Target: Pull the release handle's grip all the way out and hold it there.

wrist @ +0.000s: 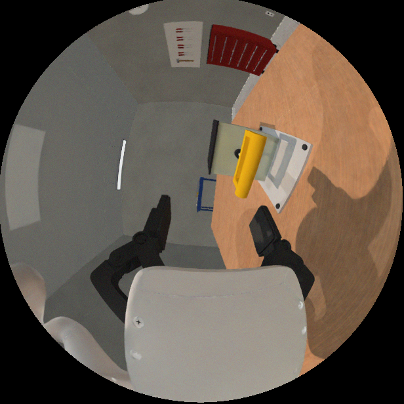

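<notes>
The release handle's yellow grip (251,164) is a thick bar in front of a pale green housing (223,150) with a black top edge. The housing stands on a light grey base plate (281,192) with dark bolts, on the wooden table. My gripper (214,211) is wide open, with nothing between its fingers. The grip lies ahead of the fingers, beyond the right fingertip and apart from it. How far the grip stands out from the housing cannot be told from this view.
The wooden table (350,130) fills the right side. A dark red slatted panel (241,49) and a white tool chart (184,44) are at the back wall. A blue frame (200,194) stands beyond the table edge. Shadows of the arm fall on the table at the right.
</notes>
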